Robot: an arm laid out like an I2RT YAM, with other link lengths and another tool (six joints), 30 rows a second.
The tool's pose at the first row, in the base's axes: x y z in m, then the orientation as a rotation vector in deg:
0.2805, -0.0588, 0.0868, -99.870, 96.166, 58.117
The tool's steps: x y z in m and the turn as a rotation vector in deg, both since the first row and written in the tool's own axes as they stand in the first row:
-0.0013, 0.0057, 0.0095, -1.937, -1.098, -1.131
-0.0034, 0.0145, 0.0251, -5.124, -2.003, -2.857
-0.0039, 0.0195, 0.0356, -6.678, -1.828, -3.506
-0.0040, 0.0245, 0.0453, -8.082, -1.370, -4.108
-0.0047, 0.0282, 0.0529, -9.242, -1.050, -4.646
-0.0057, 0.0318, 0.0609, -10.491, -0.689, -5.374
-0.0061, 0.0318, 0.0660, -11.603, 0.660, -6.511
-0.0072, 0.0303, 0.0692, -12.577, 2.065, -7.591
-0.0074, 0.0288, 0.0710, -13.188, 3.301, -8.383
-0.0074, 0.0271, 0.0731, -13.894, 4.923, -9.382
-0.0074, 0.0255, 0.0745, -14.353, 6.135, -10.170
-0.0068, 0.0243, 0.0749, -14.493, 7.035, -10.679
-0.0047, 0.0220, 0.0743, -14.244, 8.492, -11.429
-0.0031, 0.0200, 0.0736, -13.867, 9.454, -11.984
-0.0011, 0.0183, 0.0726, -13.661, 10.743, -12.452
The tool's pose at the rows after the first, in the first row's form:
0.2734, -0.0511, 0.0830, -100.979, 93.857, 60.333
0.2623, -0.0384, 0.0766, -103.362, 90.662, 63.375
0.2556, -0.0303, 0.0715, -104.876, 89.645, 64.514
0.2491, -0.0231, 0.0665, -106.496, 88.872, 65.326
0.2443, -0.0171, 0.0631, -107.809, 88.138, 66.016
0.2395, -0.0105, 0.0597, -109.327, 87.181, 66.671
0.2386, -0.0062, 0.0570, -111.839, 86.402, 66.289
0.2397, -0.0029, 0.0558, -114.274, 85.733, 65.736
0.2408, -0.0012, 0.0547, -116.166, 85.379, 65.063
0.2422, 0.0007, 0.0532, -118.560, 84.965, 64.082
0.2435, 0.0019, 0.0522, -120.328, 84.615, 63.242
0.2446, 0.0020, 0.0513, -121.466, 84.504, 62.446
0.2469, 0.0005, 0.0497, -122.958, 84.565, 60.701
0.2489, -0.0008, 0.0485, -123.832, 84.604, 59.295
0.2507, -0.0026, 0.0473, -125.029, 84.851, 57.842

